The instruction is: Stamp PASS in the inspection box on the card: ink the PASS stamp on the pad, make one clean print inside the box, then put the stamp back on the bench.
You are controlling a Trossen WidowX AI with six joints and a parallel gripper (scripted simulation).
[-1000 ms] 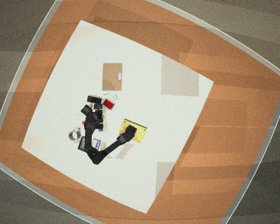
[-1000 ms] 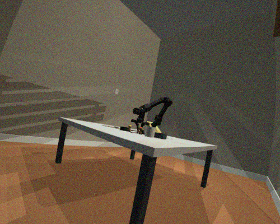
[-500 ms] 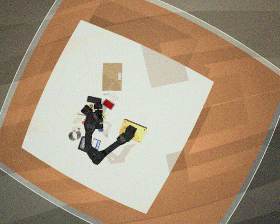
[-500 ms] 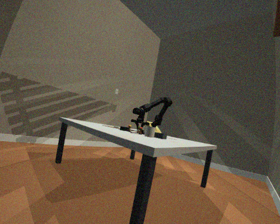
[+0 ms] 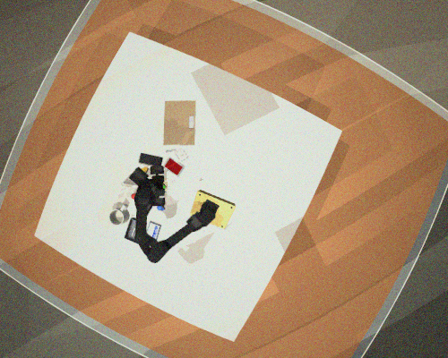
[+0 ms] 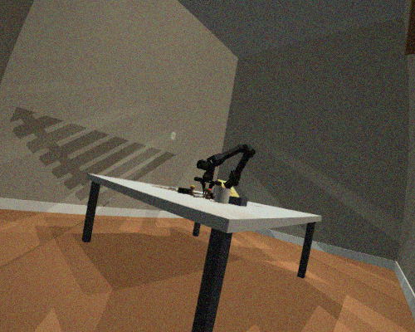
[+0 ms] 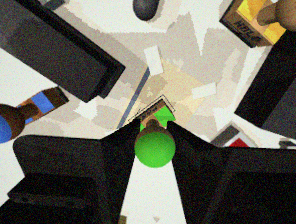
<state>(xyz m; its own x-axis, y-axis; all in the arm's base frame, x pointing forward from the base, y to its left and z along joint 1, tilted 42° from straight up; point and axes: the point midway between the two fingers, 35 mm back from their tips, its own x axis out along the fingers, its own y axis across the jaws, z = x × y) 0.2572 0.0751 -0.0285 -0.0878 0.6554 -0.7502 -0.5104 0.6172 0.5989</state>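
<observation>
Now: gripper tip 3 cm above the lined paper slip. Also, from my gripper tip: yellow-knobbed stamp (11 cm ahead, 2 cm to the right); blue-knobbed stamp (10 cm to the left, 5 cm behind, 1 cm below); red ink pad (11 cm to the right, 2 cm below, 1 cm behind).
</observation>
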